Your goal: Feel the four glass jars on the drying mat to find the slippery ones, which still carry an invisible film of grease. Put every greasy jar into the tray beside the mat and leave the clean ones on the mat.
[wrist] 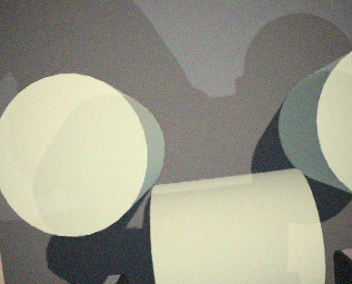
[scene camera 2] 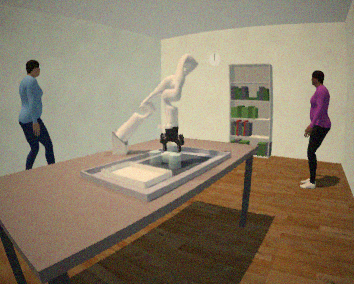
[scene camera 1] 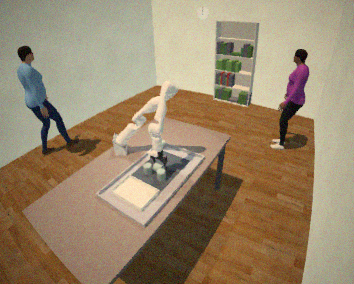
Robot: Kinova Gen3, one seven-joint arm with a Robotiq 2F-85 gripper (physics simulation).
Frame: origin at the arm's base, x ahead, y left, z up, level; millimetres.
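Seen in the pictures: gripper, fingertip midpoint: [scene camera 2: 171, 151] [scene camera 1: 159, 164]; arm's base, link origin: [scene camera 2: 120, 137] [scene camera 1: 120, 141].
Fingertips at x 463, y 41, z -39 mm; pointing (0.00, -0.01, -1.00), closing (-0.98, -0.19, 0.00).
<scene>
Pixels of each thing's top centre, then the offset from my fingertips to it. "*": a spot on its surface instead. Level surfaces: height alone.
- dark drying mat, surface height: 66 mm down
- left jar, top centre: [scene camera 2: 155, 151] [scene camera 1: 147, 165] 60 mm back, 71 mm right, 5 mm up
- right jar, top centre: [wrist: 66, 155] [scene camera 2: 174, 154] [scene camera 1: 161, 171] 70 mm ahead, 49 mm right, 5 mm up
- third jar, top centre: [wrist: 239, 266] [scene camera 2: 170, 151] [scene camera 1: 158, 164] 2 mm back, 9 mm right, 1 mm up
- cream tray, top centre: [scene camera 2: 135, 170] [scene camera 1: 134, 189] 31 mm ahead, 287 mm right, 39 mm down
- raised grey rim, surface spot: [scene camera 2: 116, 189] [scene camera 1: 123, 214] * 134 mm ahead, 465 mm right, 63 mm down
- brown table, surface height: 70 mm down
Two pale upright jars stand on the dark drying mat [scene camera 1: 180, 163]: the left jar [scene camera 1: 148, 168] [scene camera 2: 156, 158] [wrist: 72, 155] and the right jar [scene camera 1: 161, 175] [scene camera 2: 174, 161] [wrist: 305, 130]. A third jar [scene camera 1: 157, 165] [wrist: 235, 225] lies on its side between them, towards the arm. My gripper [scene camera 1: 159, 160] [scene camera 2: 172, 148] is open and low, right behind the lying jar; its fingertips show at the bottom of the wrist view, either side of that jar. In scene camera 2 something pale shows between the fingers; which jar cannot be told. The cream tray [scene camera 1: 134, 193] [scene camera 2: 140, 175] beside the mat holds no jar.
A raised grey rim [scene camera 1: 122, 210] [scene camera 2: 116, 189] surrounds mat and tray on the brown table [scene camera 1: 75, 215] [scene camera 2: 50, 200]. The arm's base [scene camera 1: 120, 146] [scene camera 2: 119, 143] stands behind the rim. Two people [scene camera 1: 33, 90] [scene camera 1: 296, 90] stand away from the table, and a bookshelf stands at the back wall.
</scene>
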